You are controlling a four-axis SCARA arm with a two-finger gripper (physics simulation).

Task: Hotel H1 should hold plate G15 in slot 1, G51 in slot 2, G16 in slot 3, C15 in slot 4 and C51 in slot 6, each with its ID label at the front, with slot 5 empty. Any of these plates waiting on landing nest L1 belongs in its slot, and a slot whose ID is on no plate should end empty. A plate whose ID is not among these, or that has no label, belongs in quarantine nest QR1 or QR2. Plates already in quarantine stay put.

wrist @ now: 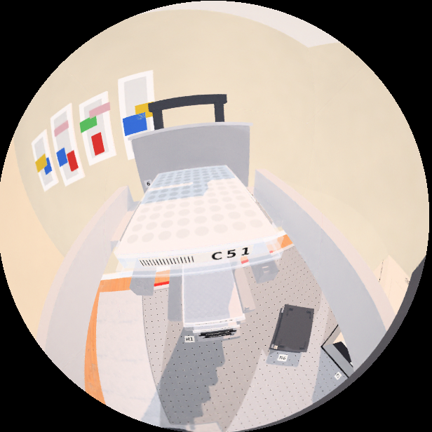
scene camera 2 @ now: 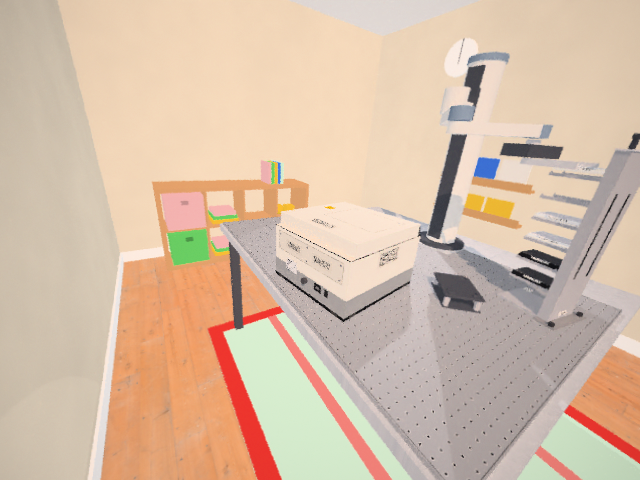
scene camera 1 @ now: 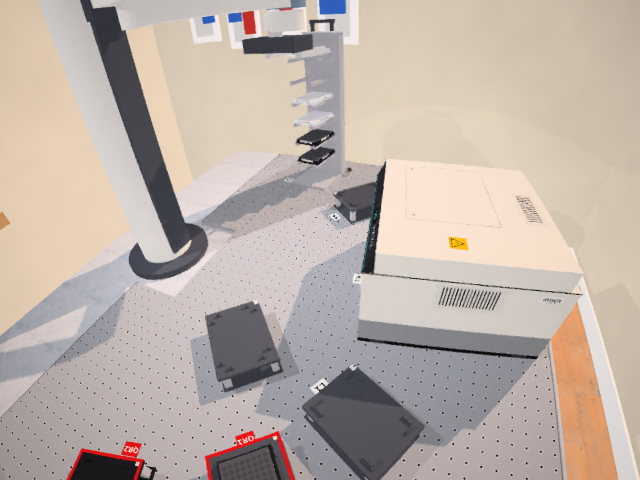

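Note:
My gripper is shut on clear plate C51, at the top of hotel H1. The plate is level, over the slot 6 supports; whether it touches them I cannot tell. Its C51 label faces the wrist camera. The slot 5 supports hold no plate. Slots 4 and 3 hold pale plates, slots 2 and 1 black ones; their IDs are unreadable. Landing nest L1 shows a bare dark top.
QR1 frames a dark welled plate. QR2 is cut off by the view's edge. A dark nest stands mid-table. Another stands near the hotel, beside a large cream instrument.

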